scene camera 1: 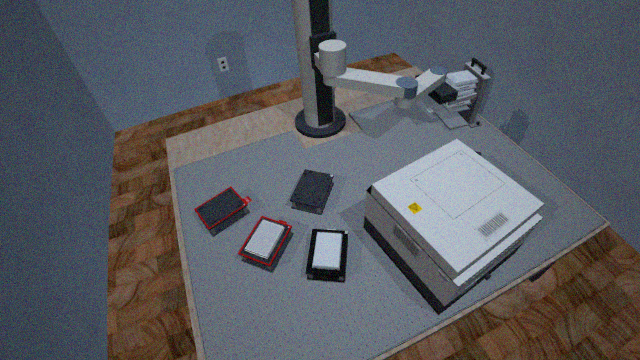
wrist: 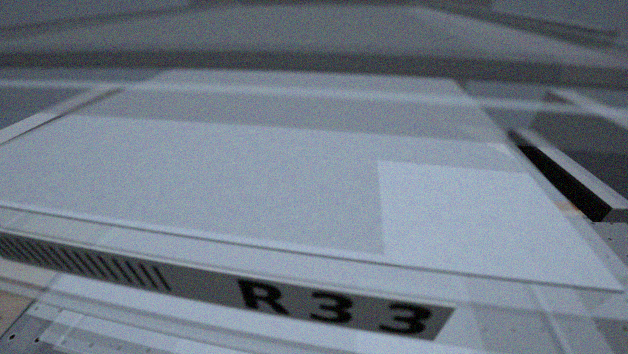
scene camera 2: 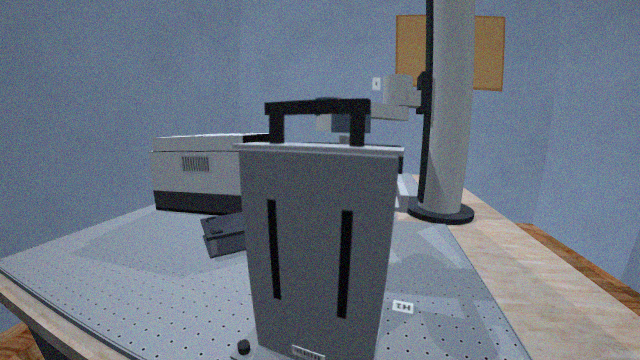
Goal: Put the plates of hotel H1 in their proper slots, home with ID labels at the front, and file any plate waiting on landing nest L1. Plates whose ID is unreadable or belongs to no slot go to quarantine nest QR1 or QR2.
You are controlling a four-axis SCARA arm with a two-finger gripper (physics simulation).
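Seen in the pictures: gripper, fingertip midpoint: (wrist: 327, 110); arm's base at its link origin: (scene camera 1: 320, 121) (scene camera 2: 438, 211).
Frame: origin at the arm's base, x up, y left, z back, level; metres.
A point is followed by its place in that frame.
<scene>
Hotel H1 (scene camera 1: 480, 97) {x 0.168, y 0.637, z -0.360 m} (scene camera 2: 320, 200) {x 0.223, y 0.663, z -0.280 m} stands at the table's far corner, its back to scene camera 2. Several white plates (scene camera 1: 462, 78) {x 0.249, y 0.561, z -0.296 m} are stacked with gaps at its front. My gripper (scene camera 1: 452, 92) {x 0.202, y 0.586, z -0.288 m} (wrist: 327, 110) {x 0.202, y 0.586, z -0.288 m} is open at the stack, its fingers on both sides of a pale plate (wrist: 210, 175) in the wrist view. A label reading R33 (wrist: 335, 307) shows below that surface. One white plate (scene camera 1: 266, 239) {x 0.077, y -0.441, z -0.585 m} lies in a red-rimmed nest (scene camera 1: 255, 259) {x 0.064, y -0.496, z -0.633 m}, another white plate (scene camera 1: 328, 250) {x 0.077, y -0.273, z -0.709 m} in a black nest (scene camera 1: 311, 260) {x 0.077, y -0.329, z -0.721 m}. Nest names are not legible; the fingertips are hidden in scene camera 1.
A second red-rimmed nest (scene camera 1: 221, 207) {x 0.062, y -0.556, z -0.372 m} and a dark nest (scene camera 1: 312, 190) {x 0.062, y -0.220, z -0.444 m} show bare dark tops. A large white instrument (scene camera 1: 450, 200) {x 0.264, y 0.063, z -0.813 m} (scene camera 2: 200, 167) {x 0.168, y 0.275, z -0.760 m} stands near the hotel. The arm's column (scene camera 1: 311, 100) {x 0.174, y -0.054, z -0.052 m} (scene camera 2: 450, 125) {x 0.307, y 0.074, z -0.011 m} rises at the table's back. An H1 label (scene camera 2: 402, 306) {x 0.013, y 0.528, z -0.177 m} lies beside the hotel.
</scene>
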